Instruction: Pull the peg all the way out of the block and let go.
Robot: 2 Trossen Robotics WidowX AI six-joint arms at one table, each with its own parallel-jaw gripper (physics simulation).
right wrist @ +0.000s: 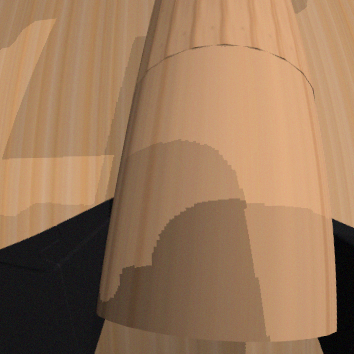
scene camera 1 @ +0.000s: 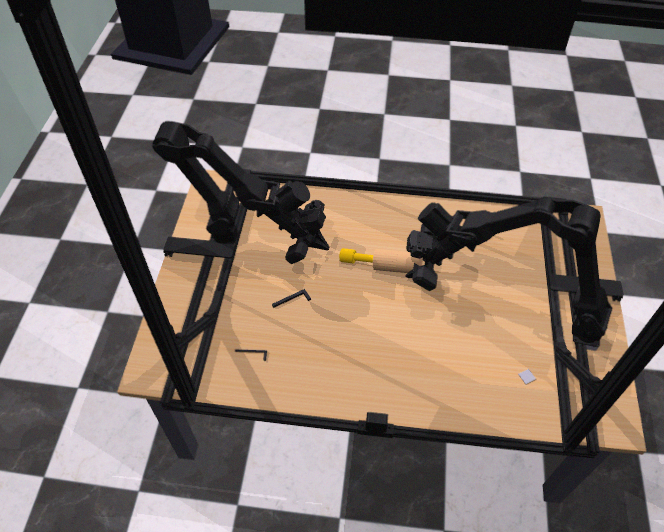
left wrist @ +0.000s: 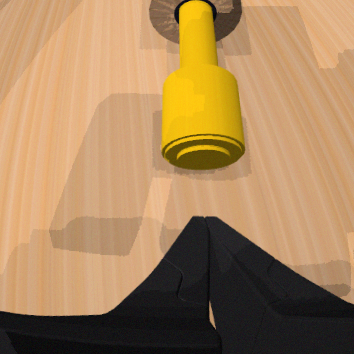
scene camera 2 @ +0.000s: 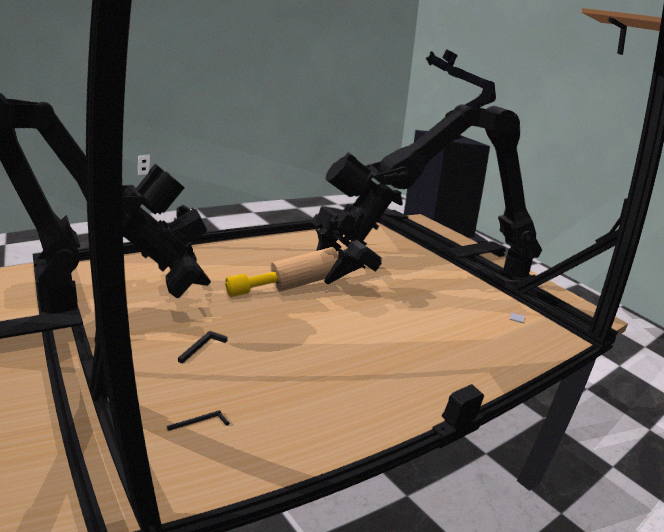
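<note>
The yellow peg has a thick head and a thinner shaft. The shaft's far end meets the dark hole in the end face of the round wooden block; how deep it sits is hidden. My left gripper is shut with its fingertips together and empty, a short way off the peg's head, apart from it. My right gripper is shut on the block's other end, with a dark finger on each side in the right wrist view.
Two black L-shaped keys lie on the wooden table. A small pale square lies at the right. Black frame rails edge the table, with upright posts at its corners.
</note>
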